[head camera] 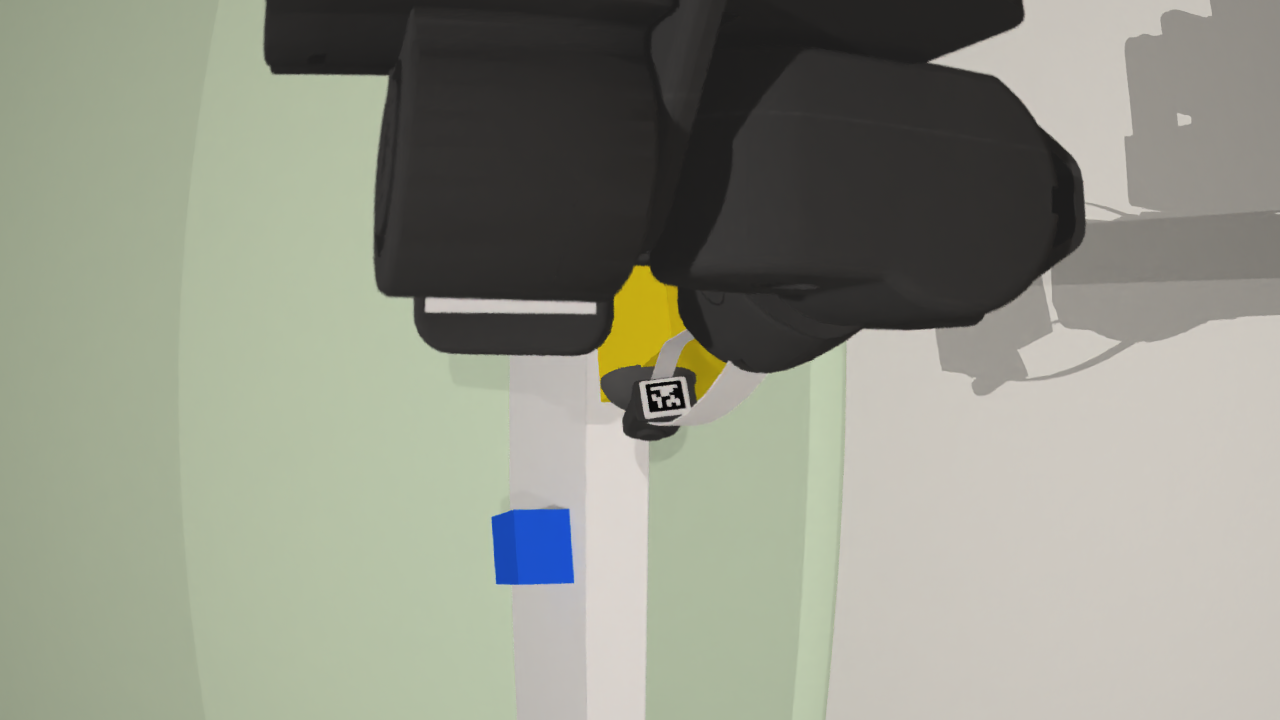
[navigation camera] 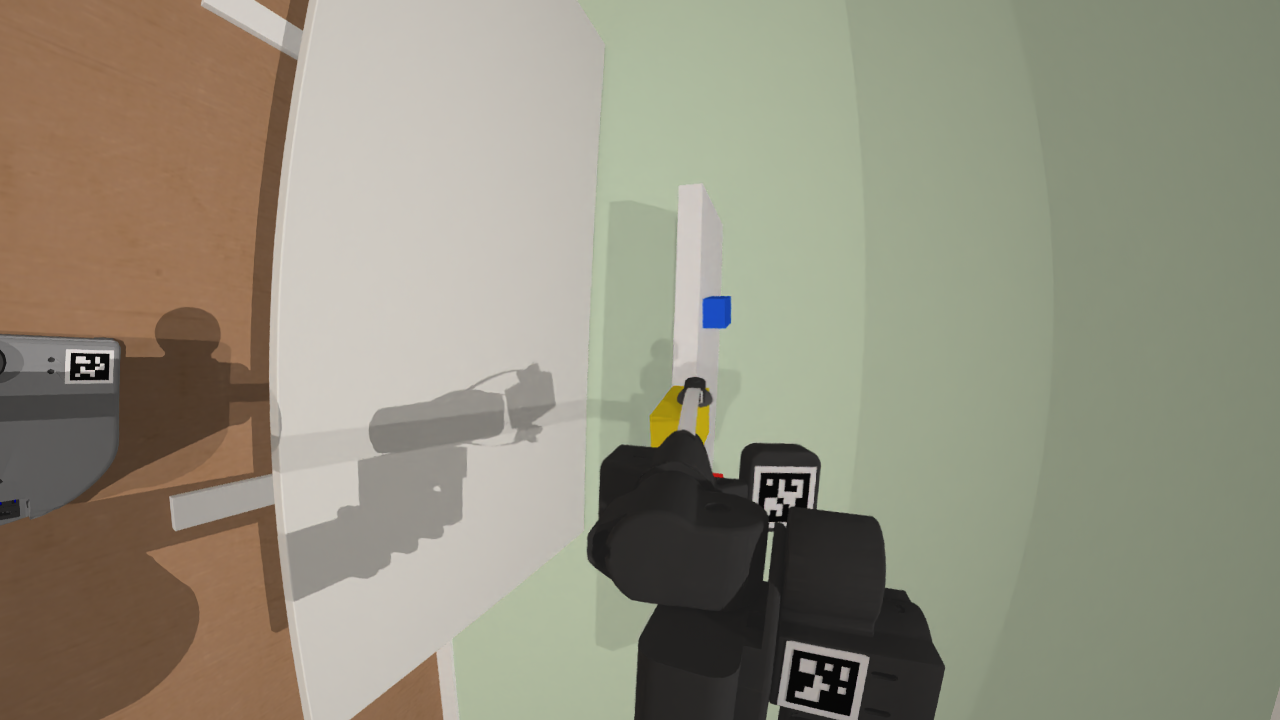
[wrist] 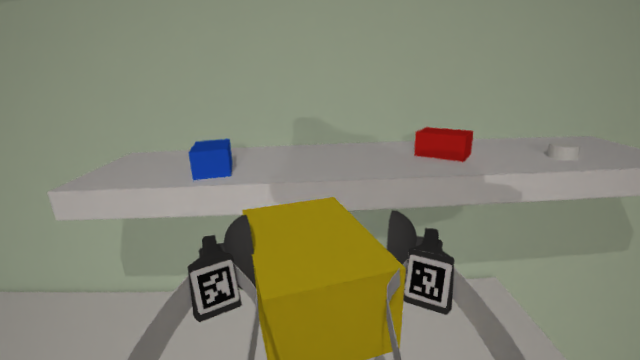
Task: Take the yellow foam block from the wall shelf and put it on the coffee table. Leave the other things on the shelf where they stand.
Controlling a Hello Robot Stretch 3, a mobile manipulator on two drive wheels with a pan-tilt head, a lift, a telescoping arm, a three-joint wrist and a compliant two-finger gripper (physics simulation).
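Places are measured from the robot's base along level axes (x ahead, y left, z up), in metres.
Pixels of known places: gripper, fingertip midpoint: (head camera: 642, 294).
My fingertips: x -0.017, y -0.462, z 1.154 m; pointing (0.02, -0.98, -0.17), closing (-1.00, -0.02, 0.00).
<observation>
Behind a point stands the place of what it marks.
My gripper (wrist: 320, 239) @[x -0.017, y -0.462, z 1.154 m] is shut on the yellow foam block (head camera: 640, 313) @[x -0.008, y -0.428, z 1.167 m] (navigation camera: 665, 431) @[x -0.012, y -0.398, z 1.139 m] (wrist: 325, 250). The block sits tilted between the two fingertips. In the wrist view it is on the near side of the wall shelf (head camera: 617, 573) @[x 0.178, y -0.746, z 1.065 m] (navigation camera: 689, 241) @[x 0.302, y -0.742, z 1.067 m] (wrist: 150, 201), apart from it, with its top overlapping the lower edge of the shelf front in the picture. In the head view the wrist hides part of the block and one finger. The white coffee table (head camera: 1056, 537) @[x 0.158, y -0.615, z 0.720 m] (navigation camera: 429, 223) @[x 0.264, y -0.427, z 0.720 m] (wrist: 50, 325) is lower down, beside the wall.
A blue block (head camera: 541, 546) @[x 0.163, y -0.784, z 1.115 m] (navigation camera: 716, 311) @[x 0.168, y -0.783, z 1.119 m] (wrist: 211, 160) stands on the shelf's left part in the wrist view. A red block (wrist: 442, 145) and a small white round thing (wrist: 563, 151) stand to the right. The robot's base (navigation camera: 58, 429) @[x -0.110, y -0.094, z 0.160 m] is beyond the table's far edge from the wall.
</observation>
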